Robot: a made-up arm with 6 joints. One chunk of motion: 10 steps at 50 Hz.
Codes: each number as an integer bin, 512 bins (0 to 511) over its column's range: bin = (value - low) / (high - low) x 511, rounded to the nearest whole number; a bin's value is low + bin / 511 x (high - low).
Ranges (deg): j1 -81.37..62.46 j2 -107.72..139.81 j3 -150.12..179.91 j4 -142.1..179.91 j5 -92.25..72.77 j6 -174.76..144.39
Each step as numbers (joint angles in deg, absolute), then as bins.
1 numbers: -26.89 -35.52 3.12 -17.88 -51.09 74.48
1 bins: 194 149 237 197 127 399
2 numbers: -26.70 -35.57 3.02 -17.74 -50.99 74.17
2 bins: 194 149 237 197 128 399
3 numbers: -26.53 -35.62 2.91 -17.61 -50.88 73.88
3 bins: 195 149 237 198 128 398
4 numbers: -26.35 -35.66 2.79 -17.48 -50.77 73.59
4 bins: 195 149 237 198 128 398
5 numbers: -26.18 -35.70 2.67 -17.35 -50.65 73.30
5 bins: 196 149 237 198 129 397
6 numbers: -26.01 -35.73 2.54 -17.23 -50.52 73.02
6 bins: 197 149 236 198 129 397
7 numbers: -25.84 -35.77 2.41 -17.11 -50.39 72.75
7 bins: 197 149 236 198 130 396
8 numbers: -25.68 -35.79 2.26 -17.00 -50.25 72.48
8 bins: 198 148 236 199 130 396
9 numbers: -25.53 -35.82 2.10 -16.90 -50.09 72.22
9 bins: 198 148 236 199 131 395
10 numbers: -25.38 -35.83 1.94 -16.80 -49.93 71.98
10 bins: 199 148 235 199 131 395
